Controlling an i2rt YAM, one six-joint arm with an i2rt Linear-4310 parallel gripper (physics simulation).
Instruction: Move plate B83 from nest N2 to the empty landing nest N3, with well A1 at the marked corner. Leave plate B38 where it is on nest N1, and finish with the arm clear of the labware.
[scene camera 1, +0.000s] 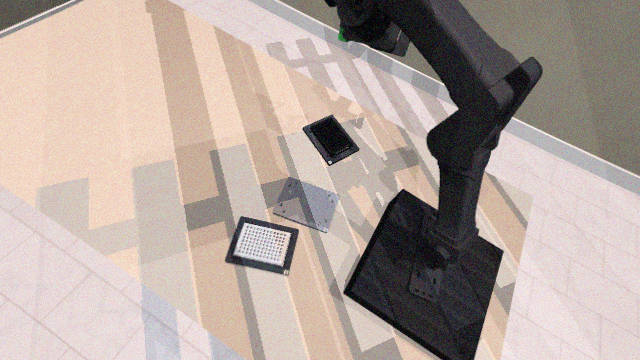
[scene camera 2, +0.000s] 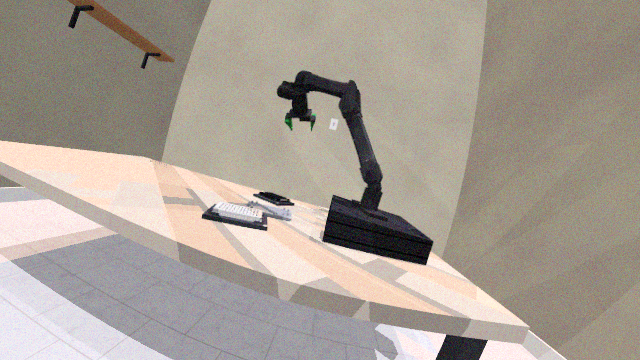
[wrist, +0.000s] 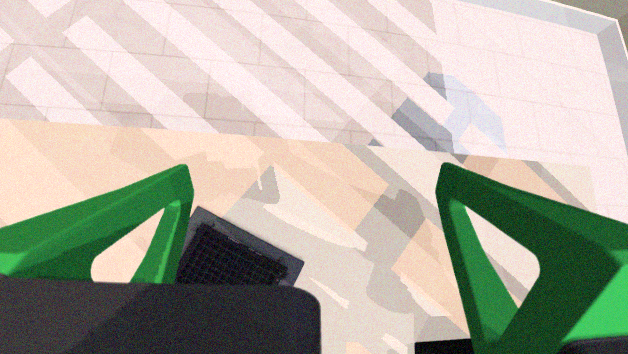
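A white well plate (scene camera 1: 261, 243) (scene camera 2: 237, 212) sits flat in a dark nest (scene camera 1: 260, 268) (scene camera 2: 235, 223). A black well plate (scene camera 1: 331, 136) (scene camera 2: 272, 196) (wrist: 235, 262) sits in another dark nest (scene camera 1: 318, 148) (wrist: 250, 241). Each dark nest has a small light mark at one corner. Between them lies an empty grey nest (scene camera 1: 306, 204) (scene camera 2: 280, 212) with small pins. No plate or nest label is readable. My gripper (scene camera 2: 301, 129) (wrist: 314, 177) is open and empty, high above the table. In the wrist view the black plate is partly hidden at lower left, behind the left finger and dark housing.
The arm stands on a black base block (scene camera 1: 390, 295) (scene camera 2: 375, 235) on the wooden table (scene camera 1: 90, 100) (scene camera 2: 150, 220), beside the nests. Slanting shadows and light patches cross the table. A wooden shelf (scene camera 2: 120, 30) is on the wall at upper left in scene camera 2.
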